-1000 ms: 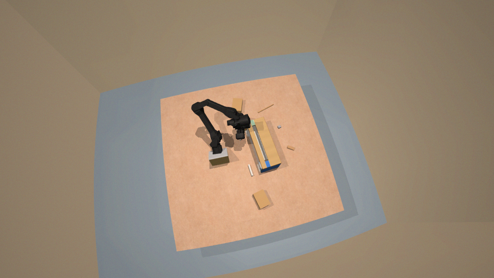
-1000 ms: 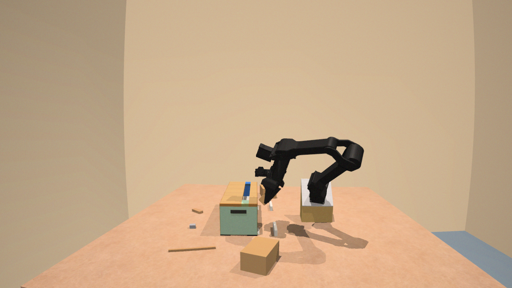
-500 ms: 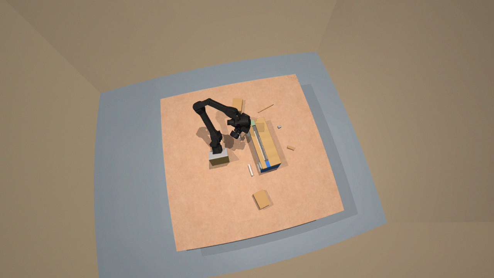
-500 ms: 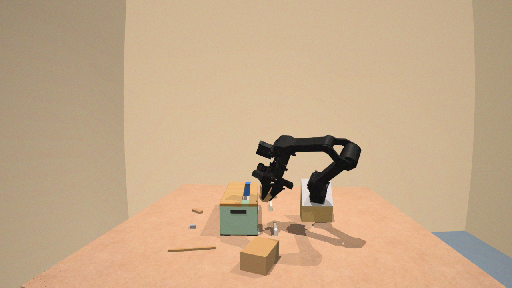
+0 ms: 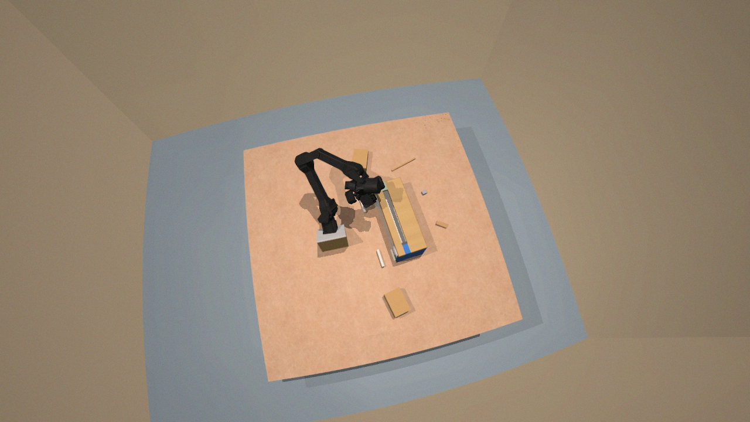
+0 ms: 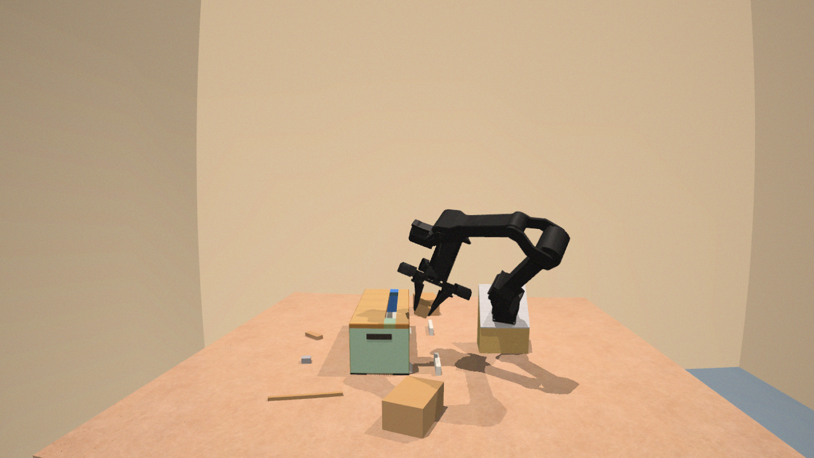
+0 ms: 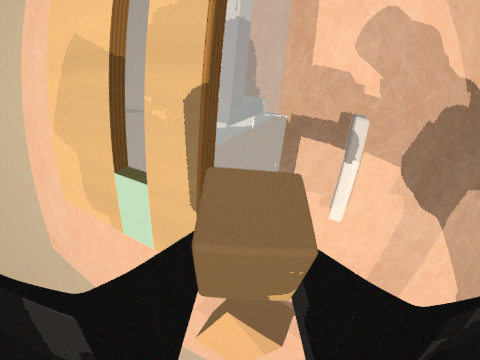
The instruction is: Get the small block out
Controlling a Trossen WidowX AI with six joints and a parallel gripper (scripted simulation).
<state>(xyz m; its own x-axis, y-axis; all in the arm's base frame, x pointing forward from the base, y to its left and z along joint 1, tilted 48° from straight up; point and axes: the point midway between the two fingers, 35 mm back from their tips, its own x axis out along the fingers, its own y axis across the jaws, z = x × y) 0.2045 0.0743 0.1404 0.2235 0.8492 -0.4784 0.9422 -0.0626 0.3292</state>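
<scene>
The small brown block lies 10 mm to the right of my gripper tip and 10 mm above it. The rest, counted from my gripper tip: long box 130 mm to the right, 90 mm ahead, 80 mm below; thin stick 220 mm to the left, 210 mm ahead, 140 mm below; tan chip 360 mm ahead, 160 mm to the right, 140 mm below.
</scene>
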